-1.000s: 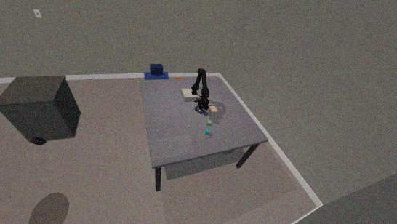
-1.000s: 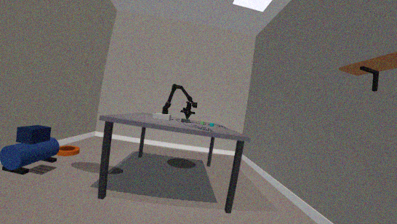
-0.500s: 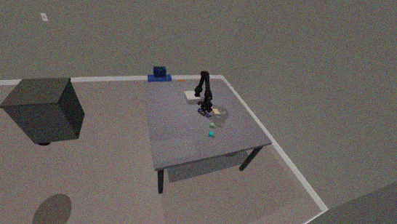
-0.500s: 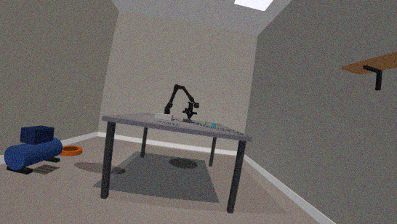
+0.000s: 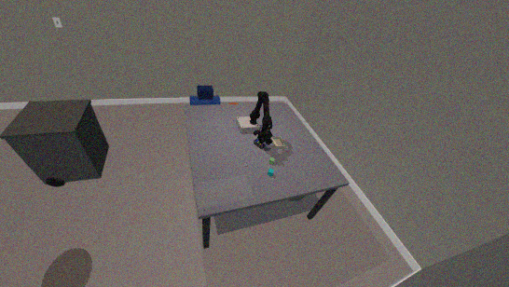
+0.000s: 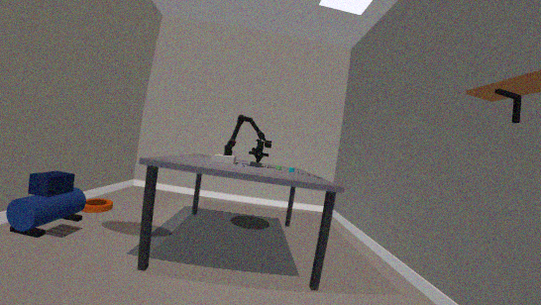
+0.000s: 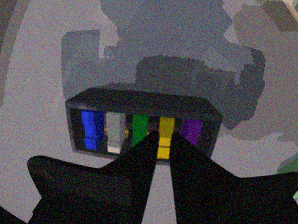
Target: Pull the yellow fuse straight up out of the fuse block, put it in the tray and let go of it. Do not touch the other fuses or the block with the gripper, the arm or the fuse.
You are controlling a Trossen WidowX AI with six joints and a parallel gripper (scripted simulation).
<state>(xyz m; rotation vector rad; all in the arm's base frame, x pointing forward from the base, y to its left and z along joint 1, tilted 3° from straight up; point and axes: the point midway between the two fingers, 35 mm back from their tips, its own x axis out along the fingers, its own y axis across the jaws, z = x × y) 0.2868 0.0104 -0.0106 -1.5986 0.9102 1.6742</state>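
Now: the tray 3 cm behind my gripper tip, 19 cm to the left of it and 3 cm below it. From my gripper tip the other things lie so: yellow fuse: 1 cm below.
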